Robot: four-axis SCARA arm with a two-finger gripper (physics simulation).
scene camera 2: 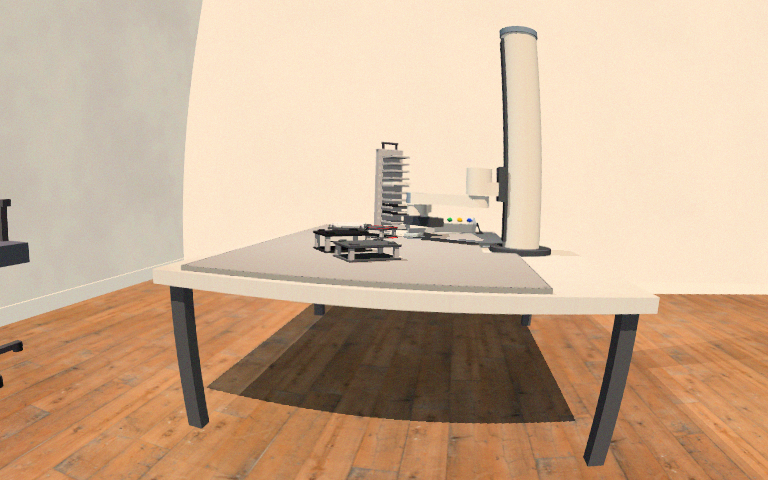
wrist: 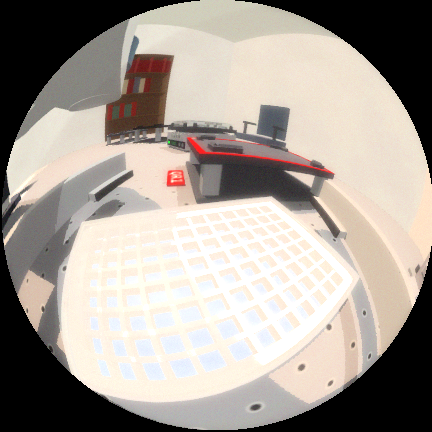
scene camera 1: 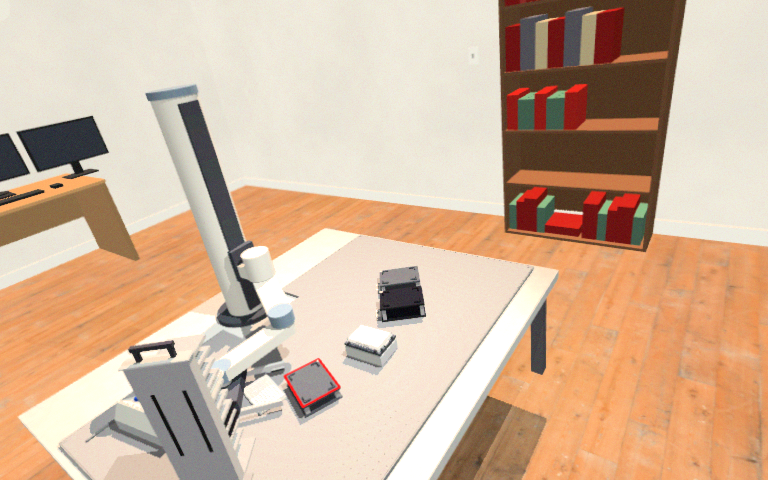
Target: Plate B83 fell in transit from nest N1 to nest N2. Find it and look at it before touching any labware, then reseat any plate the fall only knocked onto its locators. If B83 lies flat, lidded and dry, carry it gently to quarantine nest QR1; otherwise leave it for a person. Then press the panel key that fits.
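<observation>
Plate B83, a pale plate with a grid of wells, lies flat on the perforated mat beside the red-rimmed nest. It fills the lower wrist view; its label does not show, and glare hides whether a lid covers it. My gripper is open and empty, with its fingers apart on either side above the plate. Quarantine nest QR1 has a red rim and holds no plate. Its red QR1 label lies before it. Green, yellow and blue keys show on the panel.
A tall plate rack stands near the gripper. A white device bearing a white plate stands beyond QR1. A black nest and a grey nest stand farther off. The arm's column rises at the table's side.
</observation>
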